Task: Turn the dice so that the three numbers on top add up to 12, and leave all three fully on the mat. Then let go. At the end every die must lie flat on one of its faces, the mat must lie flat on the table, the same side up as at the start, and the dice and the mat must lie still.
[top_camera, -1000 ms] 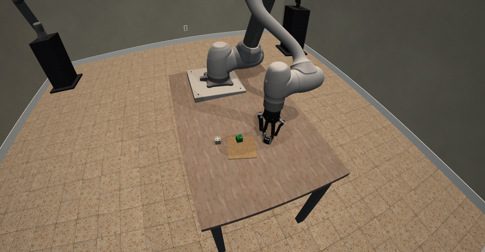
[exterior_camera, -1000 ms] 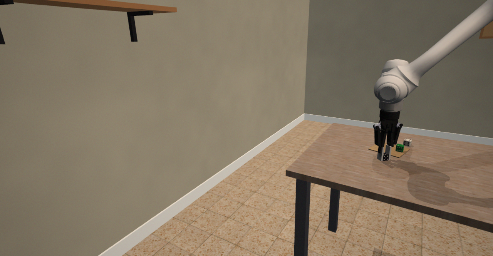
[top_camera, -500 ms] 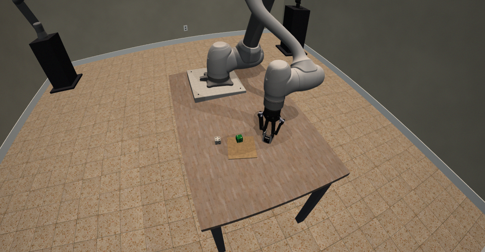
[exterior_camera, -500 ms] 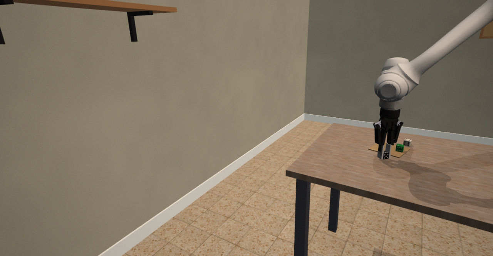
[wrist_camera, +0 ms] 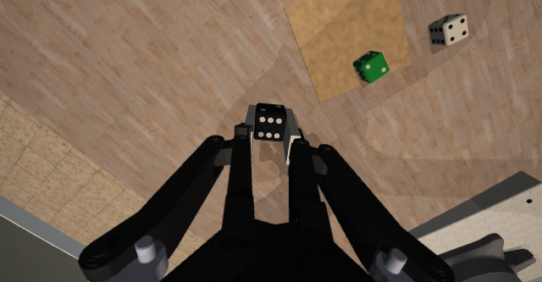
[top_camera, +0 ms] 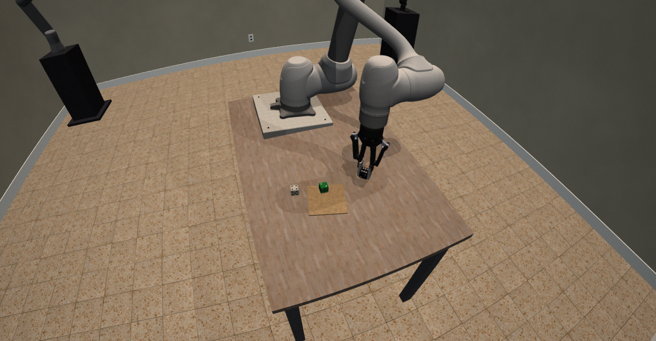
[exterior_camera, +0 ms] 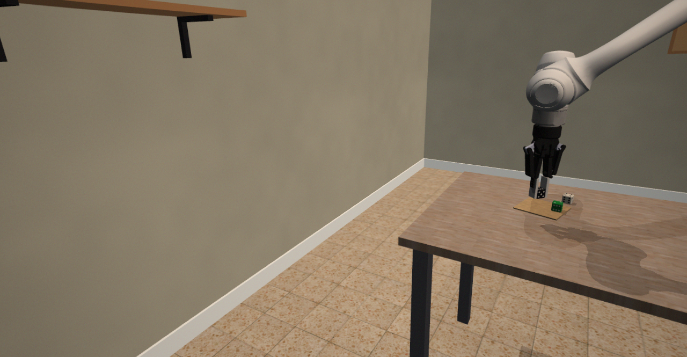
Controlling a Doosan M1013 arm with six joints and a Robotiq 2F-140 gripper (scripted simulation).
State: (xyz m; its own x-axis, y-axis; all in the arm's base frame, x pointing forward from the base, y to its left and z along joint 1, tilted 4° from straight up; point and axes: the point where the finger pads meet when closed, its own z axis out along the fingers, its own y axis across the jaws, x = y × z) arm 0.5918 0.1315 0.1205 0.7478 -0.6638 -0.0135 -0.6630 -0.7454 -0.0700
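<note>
My hand is 14 cm to the left of the tan mat and 12 cm above it. The rest, counted from my hand: white die: 6 cm behind, 25 cm to the right, 11 cm below; green die: 4 cm behind, 14 cm to the right, 11 cm below; black die: 2 cm below.
</note>
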